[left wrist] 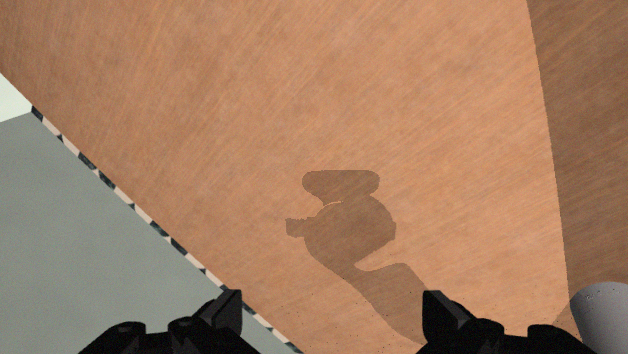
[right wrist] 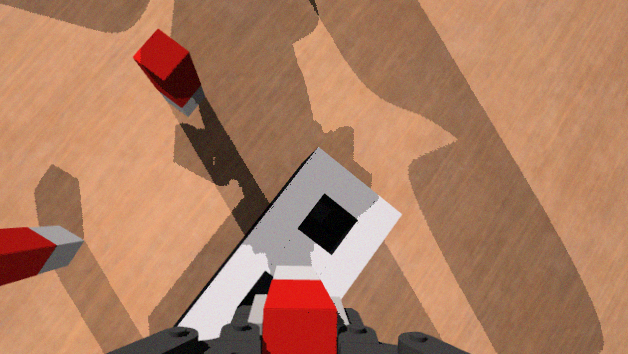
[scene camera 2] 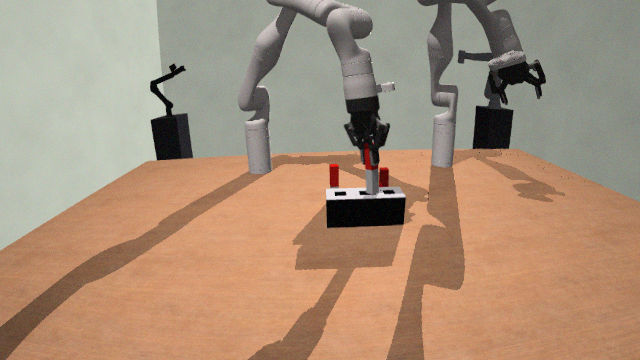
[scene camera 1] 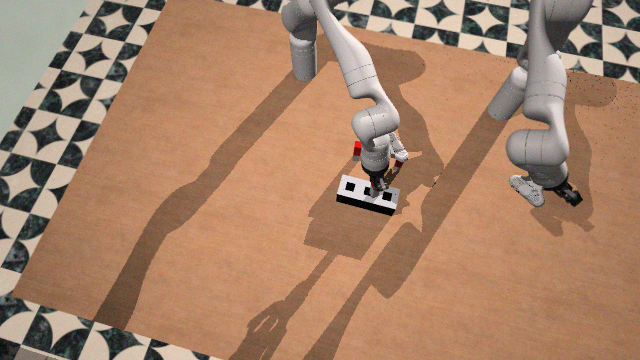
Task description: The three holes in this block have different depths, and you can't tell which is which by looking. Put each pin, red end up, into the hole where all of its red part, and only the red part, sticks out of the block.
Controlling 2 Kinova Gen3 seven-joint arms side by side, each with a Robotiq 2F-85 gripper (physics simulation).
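Frame: origin at the left arm's base, x ahead, y left, z up, level; metres.
Where they show: left gripper, fingertip midpoint: (left wrist: 331, 310) (scene camera 2: 522, 100); right gripper, fingertip midpoint: (right wrist: 296, 317) (scene camera 2: 370, 164) (scene camera 1: 375, 184); left arm's base, link origin: (left wrist: 604, 304) (scene camera 2: 441, 164) (scene camera 1: 500, 110); right arm's base, link origin: (scene camera 2: 260, 170) (scene camera 1: 305, 71).
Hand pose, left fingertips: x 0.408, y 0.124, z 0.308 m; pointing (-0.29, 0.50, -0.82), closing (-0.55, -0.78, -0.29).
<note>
Each offset is from my left fingertips to the top centre of the thing. Level surfaces: height alone.
A block @(dx +0.121, dy -0.439, dz -0.233 m) (scene camera 1: 359, 189) (scene camera 2: 365, 212) (right wrist: 287, 235) with a white top and black sides has three square holes in a row. My right gripper (scene camera 1: 378, 187) (scene camera 2: 369, 154) (right wrist: 296, 317) is shut on the red upper part of a pin @(dx +0.119, dy -0.423, dz -0.111 m) (scene camera 1: 374, 193) (scene camera 2: 371, 181) (right wrist: 300, 297). The pin leans slightly; its grey lower end is at the block's top, between the middle and right holes in scene camera 2. Contact is unclear. A left pin @(dx -0.003, dy -0.530, dz -0.203 m) (scene camera 1: 357, 149) (scene camera 2: 334, 175) (right wrist: 30, 250) and a right pin @(dx -0.029, dy -0.387, dz -0.218 m) (scene camera 1: 398, 165) (scene camera 2: 384, 177) (right wrist: 167, 70) stand behind the block, red up. My left gripper (scene camera 1: 574, 196) (scene camera 2: 521, 98) (left wrist: 331, 310) is open and empty.
The wooden table @(dz -0.308 m) (scene camera 1: 200, 260) (scene camera 2: 200, 300) (left wrist: 225, 100) carries both arm bases and long arm shadows. Two black pedestals (scene camera 2: 170, 137) (scene camera 2: 494, 127) with small devices stand beyond its far edge. The left arm hangs well away from the block, at the right.
</note>
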